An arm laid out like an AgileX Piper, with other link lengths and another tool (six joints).
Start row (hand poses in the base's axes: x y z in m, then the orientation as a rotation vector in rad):
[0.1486 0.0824 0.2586 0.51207 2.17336 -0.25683]
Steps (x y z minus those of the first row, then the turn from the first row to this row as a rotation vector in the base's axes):
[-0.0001 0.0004 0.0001 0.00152 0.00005 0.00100]
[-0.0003 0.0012 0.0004 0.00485 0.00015 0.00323]
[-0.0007 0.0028 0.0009 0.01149 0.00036 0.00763]
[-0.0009 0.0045 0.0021 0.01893 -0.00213 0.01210]
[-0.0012 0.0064 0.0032 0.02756 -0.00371 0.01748]
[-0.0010 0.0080 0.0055 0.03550 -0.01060 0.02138]
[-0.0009 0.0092 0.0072 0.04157 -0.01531 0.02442]
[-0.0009 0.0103 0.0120 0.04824 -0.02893 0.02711]
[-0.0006 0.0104 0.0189 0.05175 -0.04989 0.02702]
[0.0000 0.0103 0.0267 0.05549 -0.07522 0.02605]
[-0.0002 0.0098 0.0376 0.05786 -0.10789 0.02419]
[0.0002 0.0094 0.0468 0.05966 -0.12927 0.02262]
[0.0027 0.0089 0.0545 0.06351 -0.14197 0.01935]
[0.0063 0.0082 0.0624 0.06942 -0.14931 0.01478]
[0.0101 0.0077 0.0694 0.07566 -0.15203 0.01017]
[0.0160 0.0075 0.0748 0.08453 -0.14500 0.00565]
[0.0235 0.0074 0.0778 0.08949 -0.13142 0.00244]
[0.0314 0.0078 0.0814 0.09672 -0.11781 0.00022]
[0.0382 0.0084 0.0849 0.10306 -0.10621 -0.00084]
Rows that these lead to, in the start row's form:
[0.1485 0.0828 0.2587 0.51183 2.17396 -0.25467]
[0.1483 0.0836 0.2590 0.51124 2.17528 -0.24990]
[0.1479 0.0852 0.2595 0.51013 2.17788 -0.24042]
[0.1477 0.0869 0.2607 0.50946 2.17802 -0.22922]
[0.1474 0.0888 0.2618 0.50841 2.17945 -0.21652]
[0.1476 0.0904 0.2641 0.50875 2.17523 -0.20378]
[0.1477 0.0916 0.2658 0.50891 2.17252 -0.19419]
[0.1477 0.0927 0.2706 0.51001 2.16116 -0.18155]
[0.1480 0.0928 0.2775 0.51254 2.14142 -0.17173]
[0.1486 0.0927 0.2853 0.51617 2.11725 -0.16093]
[0.1484 0.0922 0.2962 0.52002 2.08545 -0.15005]
[0.1488 0.0918 0.3054 0.52298 2.06460 -0.14289]
[0.1513 0.0913 0.3131 0.52872 2.05229 -0.13696]
[0.1549 0.0906 0.3210 0.53689 2.04533 -0.13107]
[0.1587 0.0901 0.3280 0.54522 2.04292 -0.12615]
[0.1646 0.0899 0.3334 0.55484 2.05053 -0.12113]
[0.1721 0.0898 0.3364 0.56092 2.06409 -0.12137]
[0.1800 0.0902 0.3400 0.56719 2.07828 -0.11867]
[0.1868 0.0908 0.3435 0.57174 2.09057 -0.11571]

